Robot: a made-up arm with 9 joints. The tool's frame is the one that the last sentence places.
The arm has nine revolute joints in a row. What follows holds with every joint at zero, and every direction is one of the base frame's. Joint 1 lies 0.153 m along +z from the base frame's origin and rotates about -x. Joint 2 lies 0.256 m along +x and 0.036 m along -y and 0.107 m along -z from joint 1 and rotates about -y. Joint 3 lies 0.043 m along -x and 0.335 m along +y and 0.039 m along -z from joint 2 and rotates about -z. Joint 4 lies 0.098 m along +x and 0.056 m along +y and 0.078 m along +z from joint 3 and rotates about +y. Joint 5 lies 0.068 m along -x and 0.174 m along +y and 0.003 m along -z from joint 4 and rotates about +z. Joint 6 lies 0.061 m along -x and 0.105 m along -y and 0.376 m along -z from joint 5 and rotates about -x. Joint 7 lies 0.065 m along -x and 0.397 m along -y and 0.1 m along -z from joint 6 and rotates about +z. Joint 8 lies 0.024 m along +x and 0.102 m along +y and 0.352 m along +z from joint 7 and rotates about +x. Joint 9 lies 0.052 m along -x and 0.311 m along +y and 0.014 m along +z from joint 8 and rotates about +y. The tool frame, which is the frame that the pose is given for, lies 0.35 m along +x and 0.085 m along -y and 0.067 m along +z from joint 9; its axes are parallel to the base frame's.
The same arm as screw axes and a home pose.
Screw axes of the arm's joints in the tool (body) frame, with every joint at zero. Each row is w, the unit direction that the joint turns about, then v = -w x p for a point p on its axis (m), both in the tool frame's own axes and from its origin. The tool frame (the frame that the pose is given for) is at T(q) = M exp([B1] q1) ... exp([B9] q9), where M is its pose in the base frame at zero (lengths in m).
B1 = (-1, 0, 0, 0, -0.114, -0.355)
B2 = (0, -1, 0, 0.007, 0, 0.183)
B3 = (0, 0, -1, 0.056, -0.226, 0)
B4 = (0, 1, 0, -0.046, 0, -0.128)
B5 = (0, 0, 1, 0.174, 0.196, 0)
B6 = (-1, 0, 0, 0, 0.333, 0.069)
B7 = (0, 0, 1, -0.328, 0.322, 0)
B8 = (1, 0, 0, 0, -0.081, 0.226)
B9 = (0, 1, 0, 0.067, 0, -0.35)
M: xyz 0.439 0.355 0.039 (m) quaternion w x y z 1 0 0 0

